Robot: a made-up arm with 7 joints. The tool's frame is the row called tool.
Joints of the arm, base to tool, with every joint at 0 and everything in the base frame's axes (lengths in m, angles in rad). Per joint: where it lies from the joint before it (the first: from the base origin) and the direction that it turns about. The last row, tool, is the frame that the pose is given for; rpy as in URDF.
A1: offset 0.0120 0.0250 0.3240 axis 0 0 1
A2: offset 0.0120 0.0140 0.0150 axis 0 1 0
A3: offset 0.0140 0.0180 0.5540 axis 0 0 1
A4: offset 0.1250 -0.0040 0.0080 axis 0 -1 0
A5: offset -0.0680 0.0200 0.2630 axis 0 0 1
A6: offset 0.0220 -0.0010 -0.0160 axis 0 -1 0
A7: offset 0.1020 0.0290 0.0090 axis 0 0 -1
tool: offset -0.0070 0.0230 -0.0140 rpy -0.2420 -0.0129 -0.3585
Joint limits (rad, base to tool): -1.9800..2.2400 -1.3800..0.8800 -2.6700..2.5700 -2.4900..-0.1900 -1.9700..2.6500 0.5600..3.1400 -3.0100..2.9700
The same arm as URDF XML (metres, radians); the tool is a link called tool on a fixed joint. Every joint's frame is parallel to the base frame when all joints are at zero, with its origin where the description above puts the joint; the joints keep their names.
<robot name="arm">
<joint name="A1" type="revolute"><parent link="base_link"/><child link="link1"/><origin xyz="0.012 0.025 0.324" rpy="0 0 0"/><axis xyz="0 0 1"/><limit lower="-1.98" upper="2.24"/></joint>
<joint name="A2" type="revolute"><parent link="link1"/><child link="link2"/><origin xyz="0.012 0.014 0.015" rpy="0 0 0"/><axis xyz="0 1 0"/><limit lower="-1.38" upper="0.88"/></joint>
<joint name="A3" type="revolute"><parent link="link2"/><child link="link3"/><origin xyz="0.014 0.018 0.554" rpy="0 0 0"/><axis xyz="0 0 1"/><limit lower="-2.67" upper="2.57"/></joint>
<joint name="A4" type="revolute"><parent link="link3"/><child link="link4"/><origin xyz="0.125 -0.004 0.008" rpy="0 0 0"/><axis xyz="0 -1 0"/><limit lower="-2.49" upper="-0.19"/></joint>
<joint name="A5" type="revolute"><parent link="link4"/><child link="link5"/><origin xyz="-0.068 0.02 0.263" rpy="0 0 0"/><axis xyz="0 0 1"/><limit lower="-1.97" upper="2.65"/></joint>
<joint name="A6" type="revolute"><parent link="link5"/><child link="link6"/><origin xyz="0.022 -0.001 -0.016" rpy="0 0 0"/><axis xyz="0 -1 0"/><limit lower="0.56" upper="3.14"/></joint>
<joint name="A7" type="revolute"><parent link="link6"/><child link="link7"/><origin xyz="0.102 0.029 0.009" rpy="0 0 0"/><axis xyz="0 0 -1"/><limit lower="-3.01" upper="2.97"/></joint>
<joint name="tool_fixed" type="fixed"><parent link="link7"/><child link="tool"/><origin xyz="-0.007 0.023 -0.014" rpy="-0.242 -0.0129 -0.3585"/></joint>
<link name="base_link"/>
<link name="link1"/>
<link name="link2"/>
<link name="link3"/>
<link name="link4"/>
<link name="link5"/>
<link name="link6"/>
<link name="link7"/>
<link name="tool"/>
</robot>

